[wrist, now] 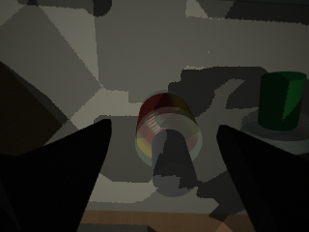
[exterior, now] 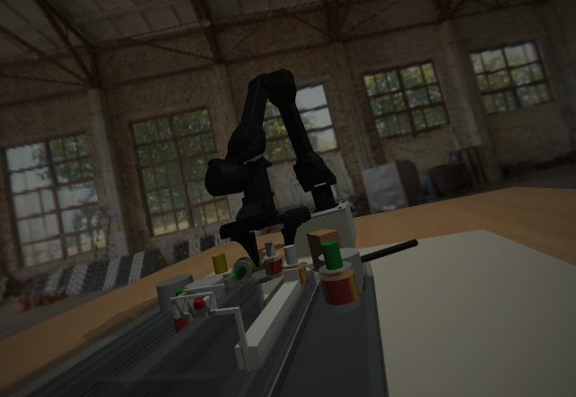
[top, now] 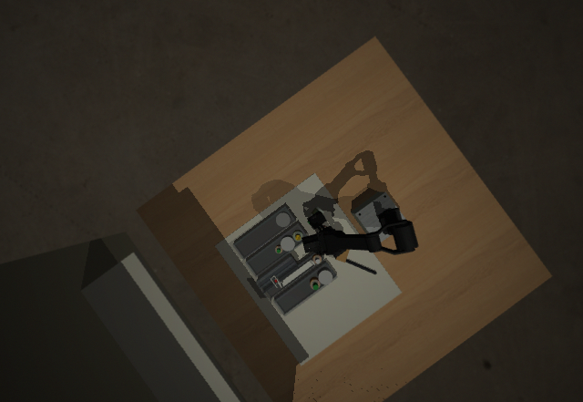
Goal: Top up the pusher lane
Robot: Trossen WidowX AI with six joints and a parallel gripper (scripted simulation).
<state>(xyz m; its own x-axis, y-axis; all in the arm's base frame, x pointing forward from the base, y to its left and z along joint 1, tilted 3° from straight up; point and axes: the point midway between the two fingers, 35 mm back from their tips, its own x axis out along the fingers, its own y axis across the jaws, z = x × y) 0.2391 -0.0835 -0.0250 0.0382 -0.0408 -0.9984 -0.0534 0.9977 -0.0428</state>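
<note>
Right now the brown block is 1 cm behind my gripper tip, 11 cm to the left of it and 1 cm above it. Also, from my gripper tip: pale shelf (60 cm ahead, 13 cm to the left, 34 cm above); sprung lane (24 cm ahead, 6 cm to the left, 1 cm below); thin black rod (5 cm behind, 22 cm to the left, 2 cm below).
</note>
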